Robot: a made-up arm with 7 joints. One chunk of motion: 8 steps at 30 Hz.
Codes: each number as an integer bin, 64 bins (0 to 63) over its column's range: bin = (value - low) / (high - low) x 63, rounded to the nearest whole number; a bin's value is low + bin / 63 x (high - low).
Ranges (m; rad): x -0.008..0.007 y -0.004..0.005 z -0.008..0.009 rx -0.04..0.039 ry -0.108..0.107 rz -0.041..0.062
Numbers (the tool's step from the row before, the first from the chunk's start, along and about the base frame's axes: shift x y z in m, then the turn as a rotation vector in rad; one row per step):
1: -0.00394 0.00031 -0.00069 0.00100 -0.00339 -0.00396
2: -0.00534 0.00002 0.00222 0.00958 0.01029 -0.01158
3: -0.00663 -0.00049 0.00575 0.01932 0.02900 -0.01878
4: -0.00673 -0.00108 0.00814 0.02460 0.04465 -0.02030
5: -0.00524 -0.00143 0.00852 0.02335 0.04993 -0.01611
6: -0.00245 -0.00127 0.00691 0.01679 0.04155 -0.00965
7: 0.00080 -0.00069 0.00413 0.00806 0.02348 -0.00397
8: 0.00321 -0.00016 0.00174 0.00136 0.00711 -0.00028
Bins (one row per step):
1: 17 30 27 33 31 23
2: 11 28 38 40 35 18
3: 6 25 51 47 40 14
4: 5 20 60 52 45 13
5: 12 18 61 51 46 15
6: 23 19 55 45 44 19
7: 37 23 45 38 39 23
8: 47 27 36 33 34 25

